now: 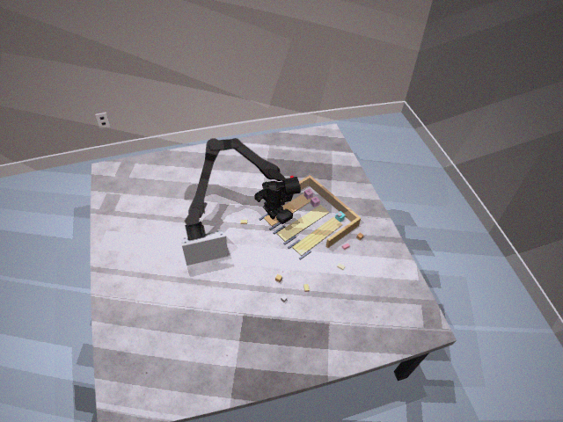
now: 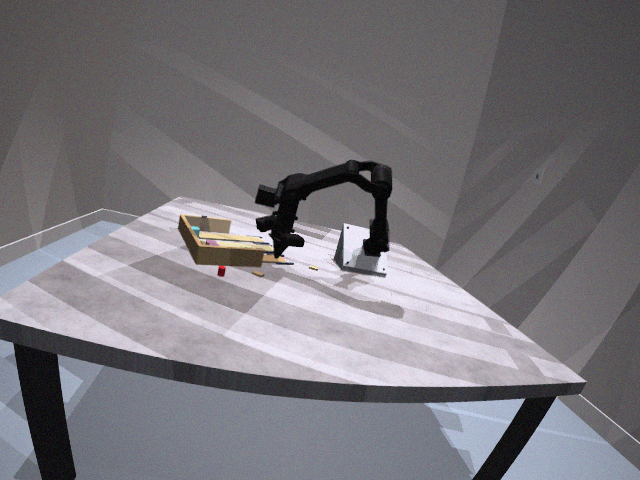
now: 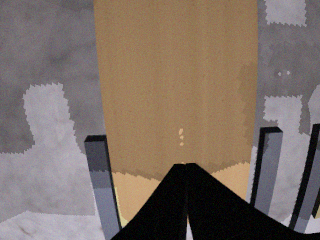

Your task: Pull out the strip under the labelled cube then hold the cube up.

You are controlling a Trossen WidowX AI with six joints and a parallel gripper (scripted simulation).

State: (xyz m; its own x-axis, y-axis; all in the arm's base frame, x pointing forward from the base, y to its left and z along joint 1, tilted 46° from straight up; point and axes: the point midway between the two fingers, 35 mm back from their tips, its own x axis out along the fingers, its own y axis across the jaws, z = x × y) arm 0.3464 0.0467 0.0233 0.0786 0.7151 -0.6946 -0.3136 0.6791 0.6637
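My gripper tip is 9 cm short of the orange-brown strip and 3 cm to the right of it. The rest, counted from my gripper tip: red cylinder (17 cm ahead, 19 cm to the left, 1 cm above).
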